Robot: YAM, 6 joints.
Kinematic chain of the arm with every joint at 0, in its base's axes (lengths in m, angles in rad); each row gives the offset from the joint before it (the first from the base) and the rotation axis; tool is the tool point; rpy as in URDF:
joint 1: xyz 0 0 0.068 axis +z
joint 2: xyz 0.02 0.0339 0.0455 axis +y
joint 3: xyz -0.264 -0.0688 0 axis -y
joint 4: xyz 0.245 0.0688 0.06 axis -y
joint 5: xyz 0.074 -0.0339 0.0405 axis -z
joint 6: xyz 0.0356 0 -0.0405 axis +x
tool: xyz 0 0 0 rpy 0 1.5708 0
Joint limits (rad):
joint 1: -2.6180..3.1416
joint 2: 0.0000..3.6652
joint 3: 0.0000..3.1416
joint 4: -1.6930..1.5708
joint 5: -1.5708..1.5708
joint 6: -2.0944..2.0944
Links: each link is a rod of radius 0.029 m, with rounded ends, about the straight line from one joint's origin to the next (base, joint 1, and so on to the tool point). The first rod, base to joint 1, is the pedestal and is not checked.
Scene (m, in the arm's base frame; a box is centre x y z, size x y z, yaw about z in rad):
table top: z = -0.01
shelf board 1: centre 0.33 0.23 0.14 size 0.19 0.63 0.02 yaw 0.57
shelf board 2: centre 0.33 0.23 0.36 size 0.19 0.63 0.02 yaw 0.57
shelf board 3: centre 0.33 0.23 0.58 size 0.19 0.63 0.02 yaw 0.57
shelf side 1: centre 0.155 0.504 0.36 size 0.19 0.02 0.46 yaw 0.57
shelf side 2: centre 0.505 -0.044 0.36 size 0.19 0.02 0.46 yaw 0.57
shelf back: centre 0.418 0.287 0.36 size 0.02 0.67 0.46 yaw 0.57
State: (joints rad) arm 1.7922 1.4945 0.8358 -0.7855 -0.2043 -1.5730
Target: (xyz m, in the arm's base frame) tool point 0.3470 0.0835 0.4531
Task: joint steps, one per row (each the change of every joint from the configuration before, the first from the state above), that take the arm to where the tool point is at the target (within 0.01 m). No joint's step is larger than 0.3 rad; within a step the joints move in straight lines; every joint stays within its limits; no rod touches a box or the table.
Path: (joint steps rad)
1: -0.2607 -0.1096 0.0285 0.1439 -0.1221 0.0913
2: -0.2606 -0.1097 0.0285 0.1438 -0.1221 0.0913
3: -0.2607 -0.1096 0.0285 0.1439 -0.1221 0.0913
4: -0.2607 -0.1096 0.0285 0.1438 -0.1221 0.0914
5: -0.2607 -0.1097 0.0285 0.1439 -0.1221 0.0913
6: -0.0857 0.2038 0.2446 -0.0946 0.2566 -0.1522
7: -0.0857 0.2038 0.2445 -0.0946 0.2567 -0.1522
8: -0.0857 0.2039 0.2446 -0.0946 0.2566 -0.1522

